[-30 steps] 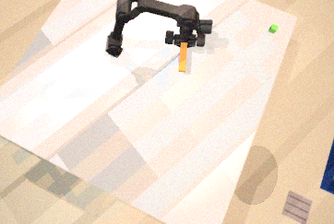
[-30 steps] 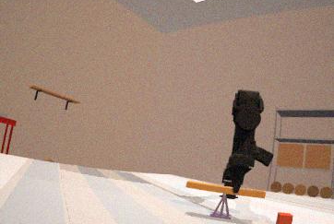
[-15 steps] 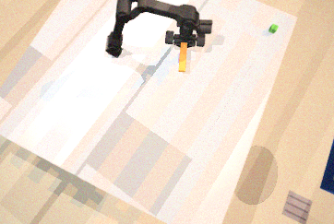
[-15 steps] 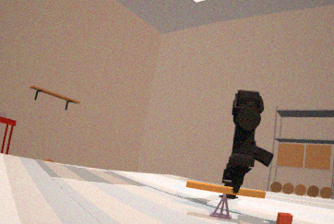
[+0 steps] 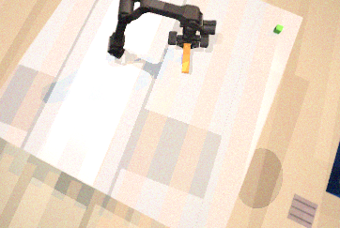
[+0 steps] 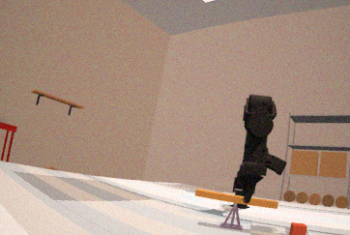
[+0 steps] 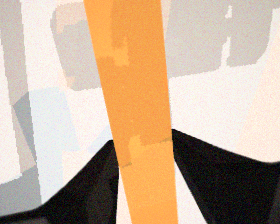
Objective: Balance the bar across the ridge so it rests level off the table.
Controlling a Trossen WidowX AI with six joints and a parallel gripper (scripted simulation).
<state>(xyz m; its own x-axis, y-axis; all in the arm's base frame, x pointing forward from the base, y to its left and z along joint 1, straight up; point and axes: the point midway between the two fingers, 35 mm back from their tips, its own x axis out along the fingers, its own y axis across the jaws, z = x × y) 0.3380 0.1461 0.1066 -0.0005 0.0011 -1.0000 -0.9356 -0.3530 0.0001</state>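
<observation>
Right now the orange bar is 10 mm ahead of my gripper tip and 30 mm to the right of it. From my gripper tip the other things lie so: red block (20 mm behind, 140 mm to the left, 60 mm below); then green cube (400 mm ahead, 350 mm to the left, 60 mm below).
</observation>
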